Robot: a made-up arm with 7 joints.
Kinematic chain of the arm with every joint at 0, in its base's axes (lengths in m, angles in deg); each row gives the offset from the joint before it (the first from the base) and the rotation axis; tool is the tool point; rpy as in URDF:
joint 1: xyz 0 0 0.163 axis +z
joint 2: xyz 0 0 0 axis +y
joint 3: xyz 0 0 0.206 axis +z
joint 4: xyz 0.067 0 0 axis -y
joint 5: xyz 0.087 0 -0.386 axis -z
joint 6: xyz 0 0 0 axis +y
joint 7: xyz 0.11 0 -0.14 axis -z
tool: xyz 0 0 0 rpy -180 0 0
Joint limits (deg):
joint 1: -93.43..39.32
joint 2: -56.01..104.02
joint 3: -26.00..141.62
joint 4: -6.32..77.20
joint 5: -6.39..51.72
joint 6: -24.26..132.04
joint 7: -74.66..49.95
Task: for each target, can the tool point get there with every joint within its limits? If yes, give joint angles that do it. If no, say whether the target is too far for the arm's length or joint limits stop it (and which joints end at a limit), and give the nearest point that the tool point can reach.
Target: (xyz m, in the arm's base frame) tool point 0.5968 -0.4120 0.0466
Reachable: no: joint limits stop it (at a limit: joint 4) | nearest point 0.5560 -0.3838 0.0546 | short by 0.050 m
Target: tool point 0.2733 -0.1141 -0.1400
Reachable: yes | joints -66.35 4.41 30.61 22.61 46.06 63.83 35.09
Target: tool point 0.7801 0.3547 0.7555
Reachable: no: too far | nearest point 0.5123 0.2330 0.5521 | short by 0.358 m
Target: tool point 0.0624 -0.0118 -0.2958
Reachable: yes | joints -78.92 55.61 18.85 16.79 37.15 -3.02 16.25
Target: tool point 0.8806 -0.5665 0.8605
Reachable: no: too far | nearest point 0.4789 -0.3081 0.5423 | short by 0.574 m
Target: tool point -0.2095 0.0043 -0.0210
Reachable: yes | joints 4.81 27.96 113.30 5.29 30.42 102.37 -62.43
